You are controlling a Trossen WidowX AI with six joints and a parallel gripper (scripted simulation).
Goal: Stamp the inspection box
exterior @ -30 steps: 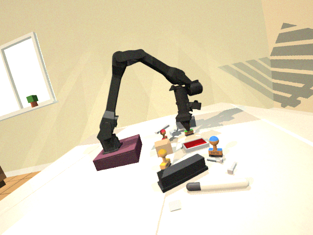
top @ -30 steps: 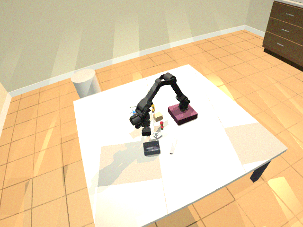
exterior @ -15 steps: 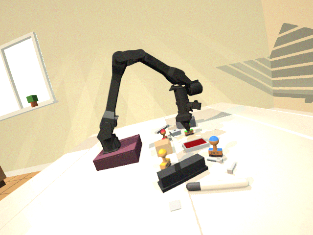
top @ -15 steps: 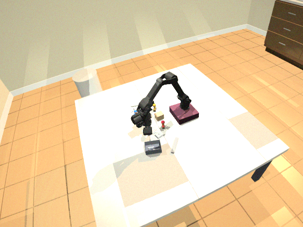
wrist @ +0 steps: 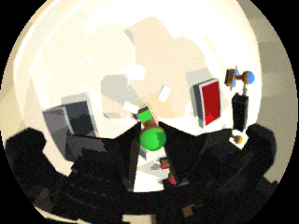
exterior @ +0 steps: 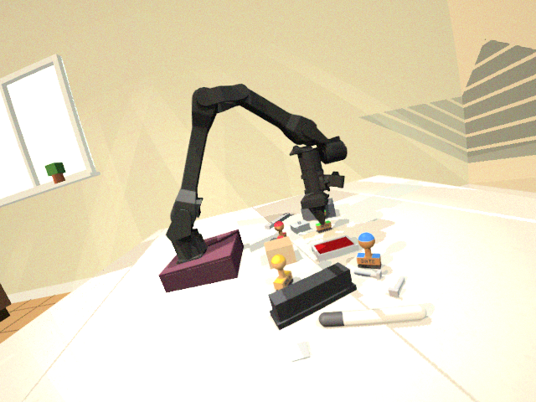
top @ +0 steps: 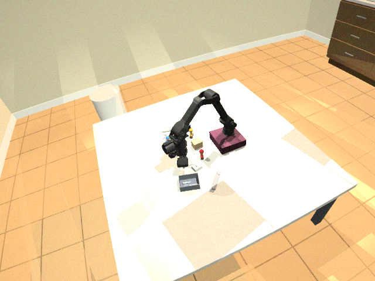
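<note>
Right now my gripper tip is 2 cm past the pale card, 1 cm to the left of it and 3 cm above it. Round my gripper tip: green-knobbed stamp: right at my gripper tip; then red ink pad: 1 cm behind, 13 cm to the right, 2 cm below; then red-knobbed stamp: 12 cm behind, 1 cm to the right.
</note>
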